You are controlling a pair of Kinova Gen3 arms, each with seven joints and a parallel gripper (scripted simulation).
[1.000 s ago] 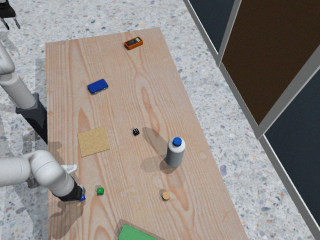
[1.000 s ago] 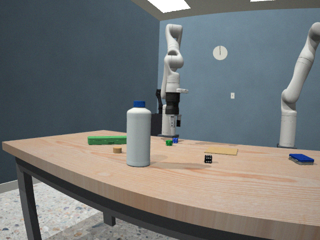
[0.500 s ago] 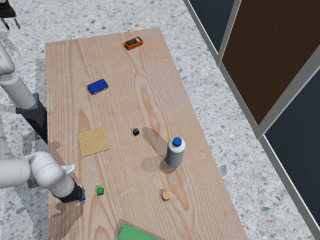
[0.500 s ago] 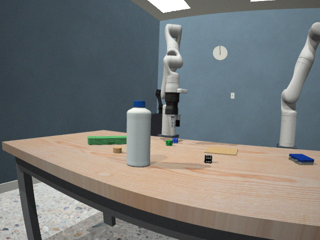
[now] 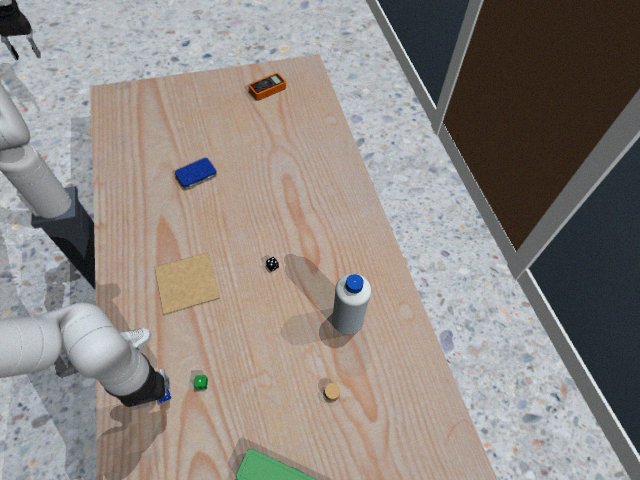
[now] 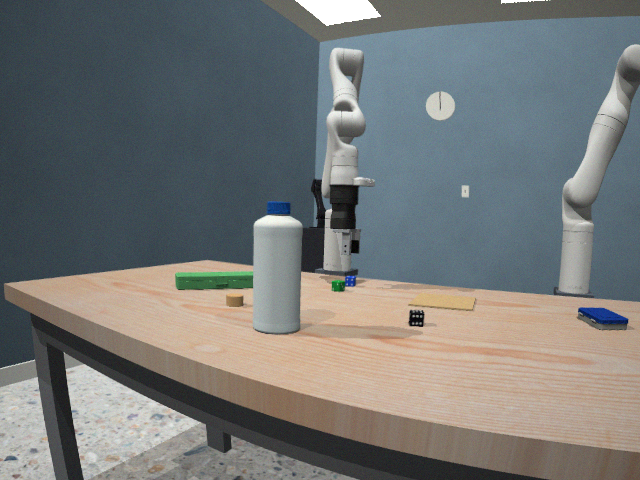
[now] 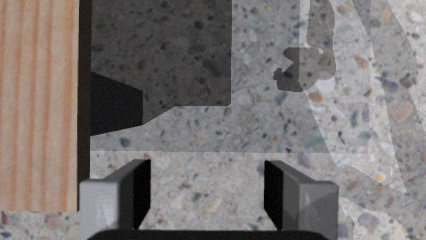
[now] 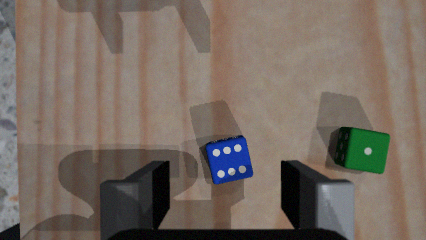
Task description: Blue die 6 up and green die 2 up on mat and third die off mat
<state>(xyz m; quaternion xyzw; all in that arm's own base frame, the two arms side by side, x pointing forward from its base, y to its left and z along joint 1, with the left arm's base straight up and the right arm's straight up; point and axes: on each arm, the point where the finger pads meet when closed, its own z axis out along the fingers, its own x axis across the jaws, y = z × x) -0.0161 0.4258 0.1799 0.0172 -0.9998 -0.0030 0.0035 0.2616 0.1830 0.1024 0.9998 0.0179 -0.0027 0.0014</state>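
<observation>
My right gripper is now 9 cm above the blue die. The rest, counted from my right hand: green case (24 cm ahead, 24 cm to the right, 9 cm below); green die (9 cm ahead, 1 cm to the left, 9 cm below); tan mat (7 cm ahead, 28 cm to the left, 10 cm below).
</observation>
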